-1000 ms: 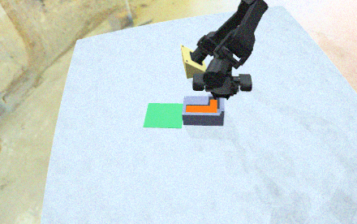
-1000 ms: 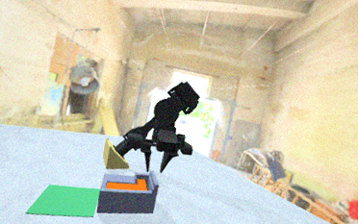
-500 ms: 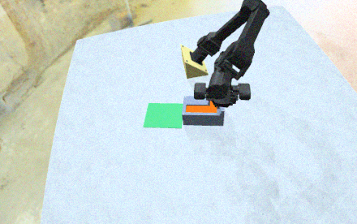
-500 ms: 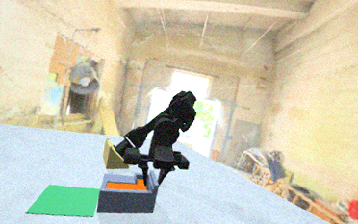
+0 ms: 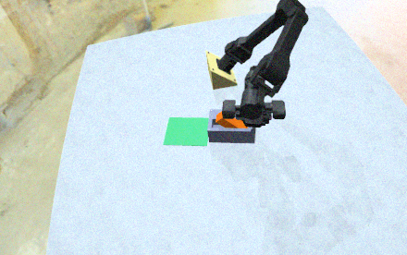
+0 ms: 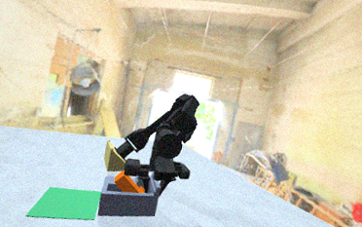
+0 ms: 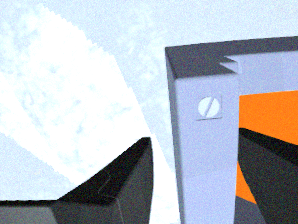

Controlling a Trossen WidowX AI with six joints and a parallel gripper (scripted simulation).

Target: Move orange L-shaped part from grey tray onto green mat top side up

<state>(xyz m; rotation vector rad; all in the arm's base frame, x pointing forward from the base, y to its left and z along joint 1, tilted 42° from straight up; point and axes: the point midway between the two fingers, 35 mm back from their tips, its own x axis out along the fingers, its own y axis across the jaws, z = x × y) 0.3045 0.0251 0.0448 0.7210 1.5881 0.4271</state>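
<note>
The orange L-shaped part is 20 mm behind my gripper tip, 50 mm to the right of it and 10 mm above it. From my gripper tip the other things lie so: green mat 50 mm behind, 220 mm to the right, 50 mm below.
</note>
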